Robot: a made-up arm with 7 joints. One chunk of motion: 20 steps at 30 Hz.
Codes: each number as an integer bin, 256 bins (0 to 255) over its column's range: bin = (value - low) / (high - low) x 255, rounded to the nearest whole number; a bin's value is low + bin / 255 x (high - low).
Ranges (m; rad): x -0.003..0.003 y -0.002..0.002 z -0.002..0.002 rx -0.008..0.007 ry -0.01..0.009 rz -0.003..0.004
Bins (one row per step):
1: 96 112 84 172 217 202
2: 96 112 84 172 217 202
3: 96 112 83 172 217 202
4: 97 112 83 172 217 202
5: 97 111 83 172 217 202
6: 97 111 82 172 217 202
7: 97 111 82 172 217 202
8: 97 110 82 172 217 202
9: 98 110 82 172 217 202
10: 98 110 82 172 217 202
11: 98 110 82 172 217 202
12: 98 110 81 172 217 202
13: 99 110 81 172 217 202
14: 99 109 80 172 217 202
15: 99 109 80 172 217 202
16: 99 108 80 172 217 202
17: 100 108 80 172 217 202
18: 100 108 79 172 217 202
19: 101 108 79 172 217 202
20: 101 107 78 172 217 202
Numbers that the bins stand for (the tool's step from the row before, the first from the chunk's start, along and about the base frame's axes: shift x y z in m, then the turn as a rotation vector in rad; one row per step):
1: -0.00074 -0.00024 -0.00068 0.00212 0.00617 0.00255
2: -0.00074 -0.00024 -0.00068 0.00212 0.00617 0.00255
3: -0.00074 -0.00024 -0.00070 0.00212 0.00617 0.00255
4: -0.00072 -0.00024 -0.00070 0.00212 0.00617 0.00255
5: -0.00072 -0.00026 -0.00070 0.00212 0.00617 0.00255
6: -0.00072 -0.00026 -0.00071 0.00212 0.00617 0.00255
7: -0.00072 -0.00026 -0.00071 0.00212 0.00617 0.00255
8: -0.00072 -0.00027 -0.00071 0.00212 0.00617 0.00255
9: -0.00069 -0.00027 -0.00071 0.00212 0.00617 0.00255
10: -0.00069 -0.00027 -0.00071 0.00212 0.00617 0.00255
11: -0.00069 -0.00027 -0.00071 0.00212 0.00617 0.00255
12: -0.00069 -0.00027 -0.00073 0.00212 0.00617 0.00255
13: -0.00067 -0.00027 -0.00073 0.00212 0.00617 0.00255
14: -0.00067 -0.00029 -0.00075 0.00212 0.00617 0.00255
15: -0.00067 -0.00029 -0.00075 0.00212 0.00617 0.00255
16: -0.00067 -0.00031 -0.00075 0.00212 0.00617 0.00255
17: -0.00065 -0.00031 -0.00075 0.00212 0.00617 0.00255
18: -0.00065 -0.00031 -0.00076 0.00212 0.00617 0.00255
19: -0.00062 -0.00031 -0.00076 0.00212 0.00617 0.00255
20: -0.00062 -0.00032 -0.00078 0.00212 0.00617 0.00255

